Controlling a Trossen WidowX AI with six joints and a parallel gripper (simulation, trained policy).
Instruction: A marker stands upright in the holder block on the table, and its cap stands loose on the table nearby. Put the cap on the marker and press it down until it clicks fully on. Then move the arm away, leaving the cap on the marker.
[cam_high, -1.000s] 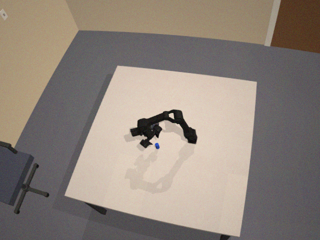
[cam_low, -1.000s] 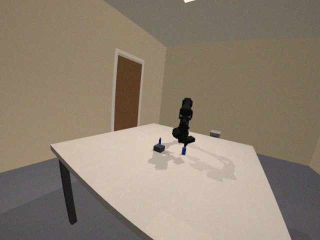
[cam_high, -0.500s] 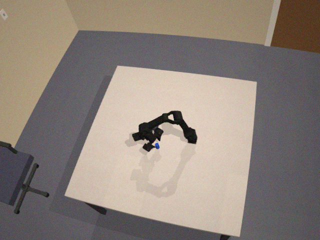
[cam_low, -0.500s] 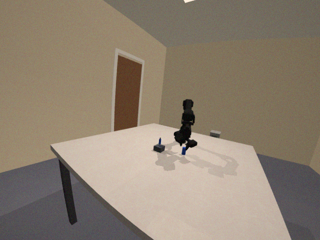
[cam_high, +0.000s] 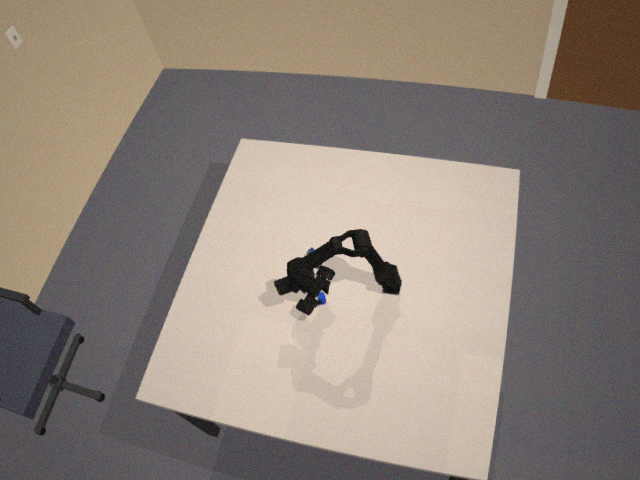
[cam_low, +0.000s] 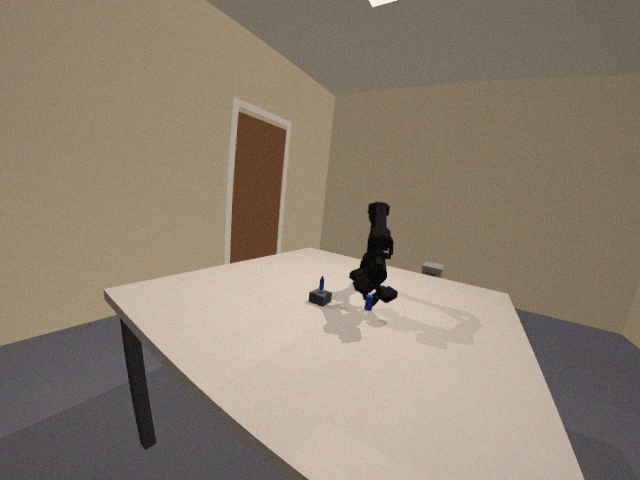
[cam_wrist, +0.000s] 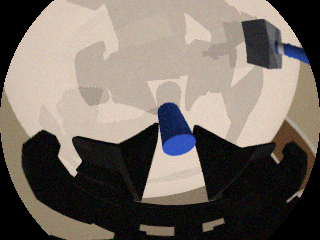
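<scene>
My gripper tip is now 160 mm to the left of the grey holder block and 80 mm short of it. Also, from my gripper tip: blue cap 10 mm ahead.
</scene>
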